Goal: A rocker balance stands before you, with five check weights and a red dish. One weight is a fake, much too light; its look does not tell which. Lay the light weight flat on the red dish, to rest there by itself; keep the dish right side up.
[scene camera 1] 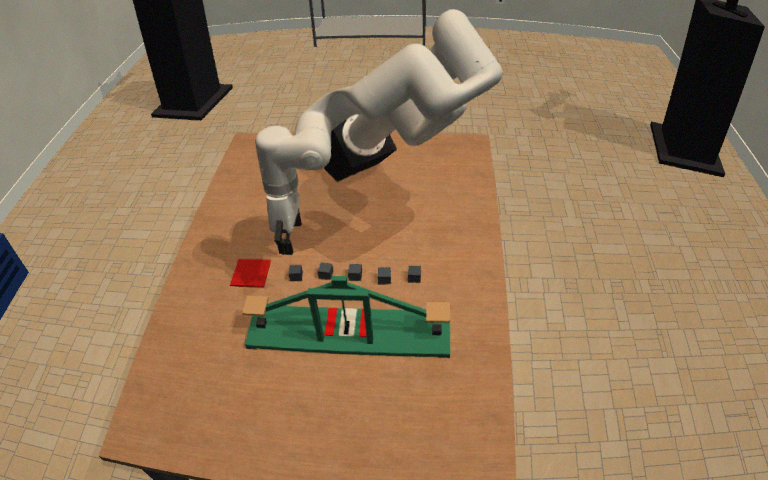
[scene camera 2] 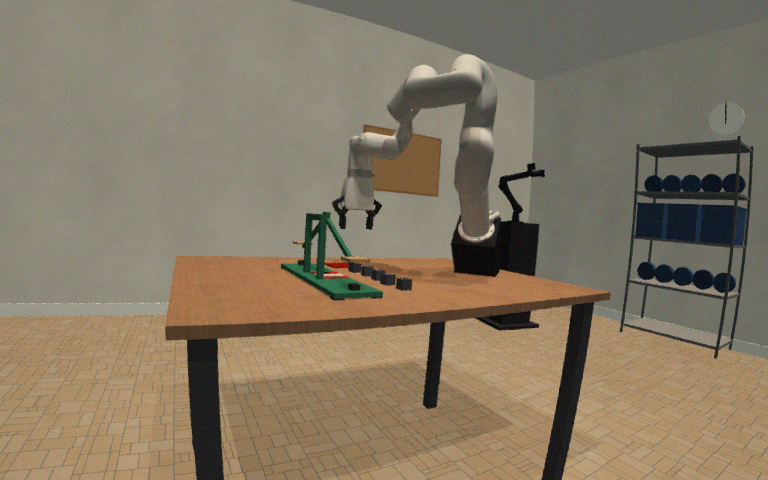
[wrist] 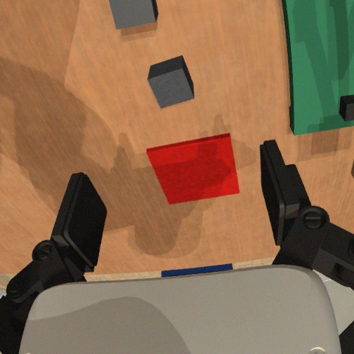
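Pixels of known places: gripper, between the fingertips: (scene camera 1: 290,239) (scene camera 2: 356,229); arm's base, origin of its link: (scene camera 1: 363,134) (scene camera 2: 476,230).
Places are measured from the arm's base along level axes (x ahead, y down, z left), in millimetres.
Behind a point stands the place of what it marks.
Five dark grey cube weights (scene camera 1: 295,272) @(z -52, x 418, y 133 mm) (scene camera 1: 325,270) @(z 18, x 393, y 133 mm) (scene camera 1: 354,271) @(z 88, x 379, y 133 mm) (scene camera 1: 384,275) @(z 162, x 373, y 133 mm) (scene camera 1: 414,273) @(z 229, x 351, y 133 mm) stand in a row on the table and look alike. The red dish (scene camera 1: 250,273) @(z -177, x 434, y 156 mm) (wrist: 197,172) lies flat and bare beyond the row's left end. The green rocker balance (scene camera 1: 396,339) @(z 235, x 538, y 146 mm) (scene camera 2: 321,249) @(z 187, x 557, y 68 mm) stands in front of the row; its tan pans (scene camera 1: 255,305) @(z -73, x 582, y 72 mm) (scene camera 1: 437,311) @(z 315, x 497, y 71 mm) are empty and its pointer (scene camera 1: 346,326) @(z 121, x 540, y 133 mm) is over the white field. My gripper (scene camera 1: 291,234) @(z -46, x 414, y 21 mm) (scene camera 2: 355,225) @(z -46, x 414, y 21 mm) (wrist: 174,177) is open and empty, high above the table near the dish. The wrist view shows the leftmost weight (wrist: 171,87) beyond the dish.
The balance's green base (wrist: 320,65) lies to the right in the wrist view. The wooden table (scene camera 1: 317,413) @(z 124, x 755, y 162 mm) (scene camera 2: 237,300) @(z 371, x 754, y 162 mm) carries everything, and the arm's black base stands at its back. A shelf rack (scene camera 2: 629,237) and black pedestals (scene camera 1: 180,56) (scene camera 1: 705,84) stand away from the table.
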